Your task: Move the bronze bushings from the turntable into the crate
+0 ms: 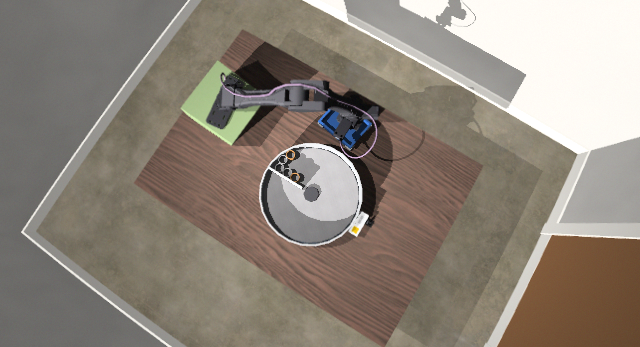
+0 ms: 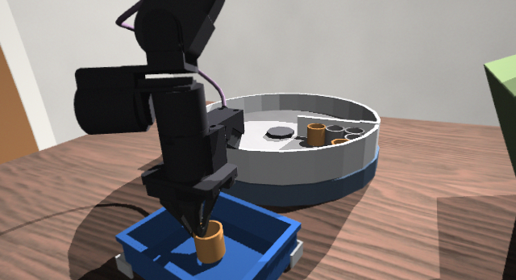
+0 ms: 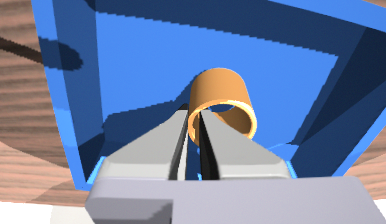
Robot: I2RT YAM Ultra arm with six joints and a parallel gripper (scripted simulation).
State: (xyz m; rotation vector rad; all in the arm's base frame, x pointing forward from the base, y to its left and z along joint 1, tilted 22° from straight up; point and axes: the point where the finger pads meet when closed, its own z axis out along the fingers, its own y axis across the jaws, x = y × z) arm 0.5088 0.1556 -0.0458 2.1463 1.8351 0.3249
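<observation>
The blue crate is 2 cm behind my hand and 2 cm below it. From my hand the other things lie so: turntable (4 cm behind, 35 cm to the right, 1 cm above).
</observation>
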